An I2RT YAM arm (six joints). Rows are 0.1 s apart.
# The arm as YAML. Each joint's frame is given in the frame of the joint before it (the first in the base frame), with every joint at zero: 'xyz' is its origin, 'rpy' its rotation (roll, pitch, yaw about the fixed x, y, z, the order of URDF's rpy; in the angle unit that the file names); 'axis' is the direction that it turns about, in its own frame. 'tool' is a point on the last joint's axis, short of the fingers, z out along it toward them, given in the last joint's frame.
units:
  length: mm
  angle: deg
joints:
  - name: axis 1
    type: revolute
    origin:
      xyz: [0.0, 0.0, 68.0]
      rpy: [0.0, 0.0, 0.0]
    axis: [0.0, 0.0, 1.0]
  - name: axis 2
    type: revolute
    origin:
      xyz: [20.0, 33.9, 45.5]
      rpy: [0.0, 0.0, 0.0]
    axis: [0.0, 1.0, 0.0]
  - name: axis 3
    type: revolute
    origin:
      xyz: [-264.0, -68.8, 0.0]
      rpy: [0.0, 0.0, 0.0]
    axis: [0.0, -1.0, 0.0]
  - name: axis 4
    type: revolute
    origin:
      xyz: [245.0, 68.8, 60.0]
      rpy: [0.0, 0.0, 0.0]
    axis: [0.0, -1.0, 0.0]
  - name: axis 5
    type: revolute
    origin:
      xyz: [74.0, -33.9, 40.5]
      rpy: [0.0, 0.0, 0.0]
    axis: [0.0, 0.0, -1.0]
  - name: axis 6
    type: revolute
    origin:
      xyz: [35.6, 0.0, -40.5]
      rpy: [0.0, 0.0, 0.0]
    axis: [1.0, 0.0, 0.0]
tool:
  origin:
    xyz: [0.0, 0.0, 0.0]
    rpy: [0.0, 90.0, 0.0]
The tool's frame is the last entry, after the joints.
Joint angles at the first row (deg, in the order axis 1, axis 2, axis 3, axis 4, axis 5, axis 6):
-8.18, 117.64, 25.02, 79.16, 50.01, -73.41
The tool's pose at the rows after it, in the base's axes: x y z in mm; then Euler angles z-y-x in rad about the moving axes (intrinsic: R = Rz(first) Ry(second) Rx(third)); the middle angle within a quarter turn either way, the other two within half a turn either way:
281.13 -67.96 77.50 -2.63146 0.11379 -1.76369
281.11 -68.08 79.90 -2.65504 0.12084 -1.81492
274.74 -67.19 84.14 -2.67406 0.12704 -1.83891
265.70 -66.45 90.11 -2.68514 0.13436 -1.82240
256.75 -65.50 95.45 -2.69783 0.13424 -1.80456
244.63 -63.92 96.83 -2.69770 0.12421 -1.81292
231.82 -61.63 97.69 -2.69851 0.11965 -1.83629
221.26 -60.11 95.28 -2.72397 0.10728 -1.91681
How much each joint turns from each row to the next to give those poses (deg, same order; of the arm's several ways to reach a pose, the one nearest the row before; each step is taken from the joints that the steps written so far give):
0.00, -1.81, 0.90, -6.50, 0.02, 3.44
-0.02, -2.97, 0.61, -8.30, 0.07, 4.30
0.03, -3.05, -1.03, -4.42, 0.35, 2.47
-0.05, -2.46, -2.14, 0.81, 0.86, -0.32
0.02, -2.33, -2.07, 0.85, 1.15, -0.70
-0.05, -2.53, -2.64, -0.67, -0.14, 0.04
0.07, -3.33, -2.54, -2.84, -0.44, 1.39
-0.09, -4.40, -0.70, -11.11, -0.92, 5.53

